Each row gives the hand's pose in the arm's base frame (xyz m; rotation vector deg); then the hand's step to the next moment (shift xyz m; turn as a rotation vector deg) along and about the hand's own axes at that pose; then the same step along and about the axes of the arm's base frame.
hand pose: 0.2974 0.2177 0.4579 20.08 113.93 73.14
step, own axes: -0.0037 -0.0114 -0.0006 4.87 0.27 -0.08
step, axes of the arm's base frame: 0.0039 -0.0079 -0.0082 -3.47 2.88 -1.86
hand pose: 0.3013 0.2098 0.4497 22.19 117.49 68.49
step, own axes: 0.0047 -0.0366 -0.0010 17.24 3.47 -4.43
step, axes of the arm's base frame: -0.0005 -0.0171 -0.0327 -15.48 8.91 -3.16
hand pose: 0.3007 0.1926 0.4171 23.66 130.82 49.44
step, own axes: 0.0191 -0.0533 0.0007 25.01 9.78 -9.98
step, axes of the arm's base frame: -0.0168 -0.0294 -0.0454 -24.56 14.73 0.65
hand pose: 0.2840 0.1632 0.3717 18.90 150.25 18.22
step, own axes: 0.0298 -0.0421 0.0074 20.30 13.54 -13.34
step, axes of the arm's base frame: -0.0294 -0.0300 -0.0308 -21.48 16.38 6.60
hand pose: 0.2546 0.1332 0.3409 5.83 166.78 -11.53
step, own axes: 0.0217 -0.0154 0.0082 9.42 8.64 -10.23
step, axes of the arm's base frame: -0.0206 -0.0152 -0.0108 -10.64 10.51 6.66
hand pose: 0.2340 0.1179 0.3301 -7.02 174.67 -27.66
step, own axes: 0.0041 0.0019 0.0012 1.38 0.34 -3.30
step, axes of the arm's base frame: -0.0041 0.0011 -0.0019 -1.61 1.21 2.97
